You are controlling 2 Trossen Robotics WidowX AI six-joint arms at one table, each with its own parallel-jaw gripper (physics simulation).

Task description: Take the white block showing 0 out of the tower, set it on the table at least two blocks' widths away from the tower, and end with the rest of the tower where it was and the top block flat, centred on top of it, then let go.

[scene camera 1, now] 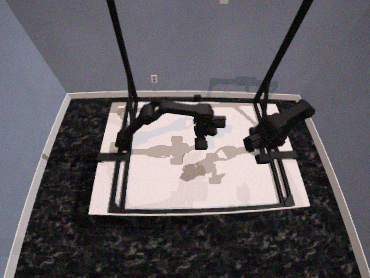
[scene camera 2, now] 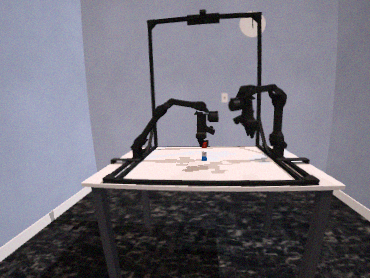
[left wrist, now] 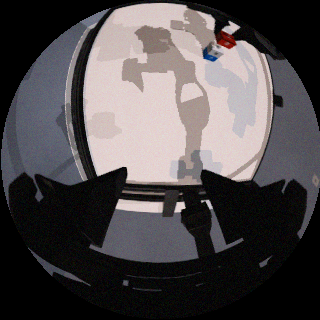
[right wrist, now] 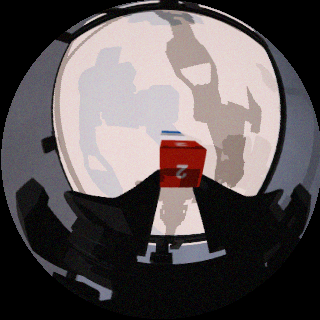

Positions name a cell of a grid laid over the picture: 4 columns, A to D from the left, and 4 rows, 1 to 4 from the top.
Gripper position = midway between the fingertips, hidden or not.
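Observation:
The left wrist view shows my left gripper (left wrist: C3). In the right wrist view are my right gripper (right wrist: C3) and a red block (right wrist: C3).

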